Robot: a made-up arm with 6 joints.
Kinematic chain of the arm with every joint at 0, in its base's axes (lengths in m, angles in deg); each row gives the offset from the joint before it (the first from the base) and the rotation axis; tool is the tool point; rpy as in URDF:
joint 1: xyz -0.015 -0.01 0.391 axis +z
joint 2: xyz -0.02 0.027 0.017 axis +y
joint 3: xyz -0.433 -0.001 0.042 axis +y
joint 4: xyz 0.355 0.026 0.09 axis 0.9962 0 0.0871
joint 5: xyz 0.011 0 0.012 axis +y
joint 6: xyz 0.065 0.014 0.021 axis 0.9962 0 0.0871
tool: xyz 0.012 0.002 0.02 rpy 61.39 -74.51 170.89
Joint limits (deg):
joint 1: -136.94..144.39
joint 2: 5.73..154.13
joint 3: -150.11..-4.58
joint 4: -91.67..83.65
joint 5: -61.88..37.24
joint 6: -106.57..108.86
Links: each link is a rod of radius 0.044 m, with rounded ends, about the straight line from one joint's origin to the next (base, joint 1, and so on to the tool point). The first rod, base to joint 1, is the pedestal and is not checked.
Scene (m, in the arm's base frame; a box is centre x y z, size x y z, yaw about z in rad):
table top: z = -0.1
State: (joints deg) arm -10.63 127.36 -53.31 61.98 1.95 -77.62
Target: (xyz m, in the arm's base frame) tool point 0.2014 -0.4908 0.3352
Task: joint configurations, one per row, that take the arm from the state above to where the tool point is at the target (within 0.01 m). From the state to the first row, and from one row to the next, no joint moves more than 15 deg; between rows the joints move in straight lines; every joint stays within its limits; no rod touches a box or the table.
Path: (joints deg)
1: -25.24 127.41 -53.03 63.24 -0.03 -77.11
2: -39.86 127.46 -52.75 64.50 -2.01 -76.61
3: -54.47 127.51 -52.47 65.76 -3.99 -76.10
4: -69.08 127.56 -52.19 67.01 -5.98 -75.60

